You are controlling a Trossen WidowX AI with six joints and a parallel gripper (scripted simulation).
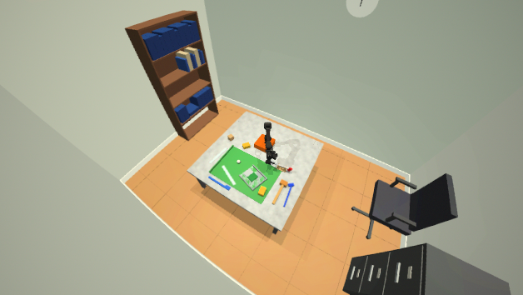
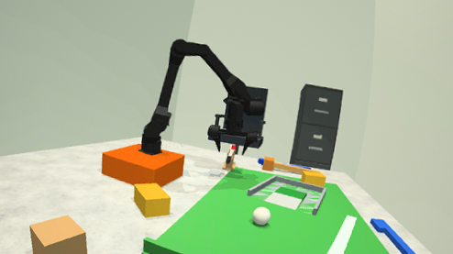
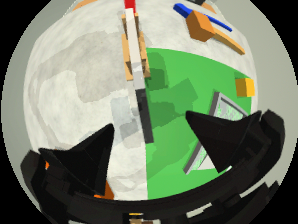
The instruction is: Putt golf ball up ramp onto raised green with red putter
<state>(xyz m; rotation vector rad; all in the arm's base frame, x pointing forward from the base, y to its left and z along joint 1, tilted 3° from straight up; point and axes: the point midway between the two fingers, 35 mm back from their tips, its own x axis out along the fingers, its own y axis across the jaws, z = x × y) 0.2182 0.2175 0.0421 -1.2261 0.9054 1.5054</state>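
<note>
My gripper tip is now 110 mm to the right of the red putter, 40 mm past it and 30 mm above it. The rest, counted from my gripper tip: white golf ball: 340 mm to the right, 220 mm ahead, 70 mm below; then green mat: 260 mm ahead, 190 mm to the right, 90 mm below; then tan block: 690 mm to the right, 60 mm below.
</note>
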